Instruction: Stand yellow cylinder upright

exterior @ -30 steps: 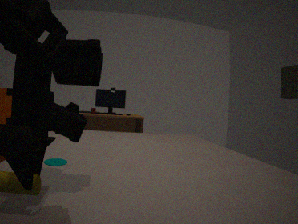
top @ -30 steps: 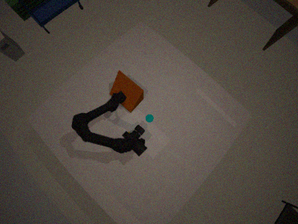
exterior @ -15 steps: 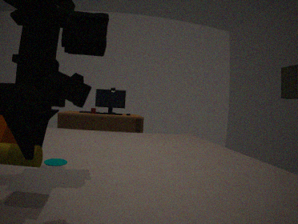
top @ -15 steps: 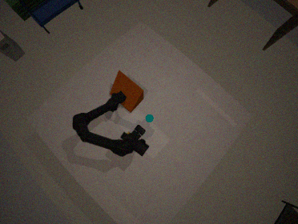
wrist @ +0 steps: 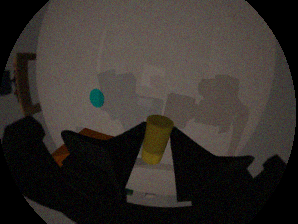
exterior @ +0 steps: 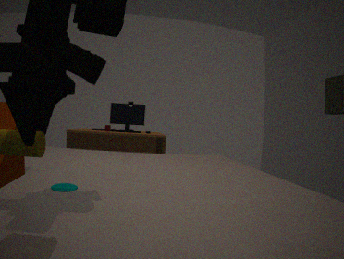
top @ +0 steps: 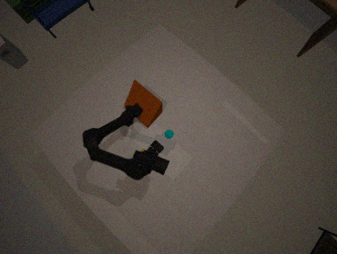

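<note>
My gripper tip is 4 cm past the cyan circle, 19 cm to the right of it and 12 cm above it. Round my gripper tip: yellow tall cylinder: 2 cm behind.
</note>
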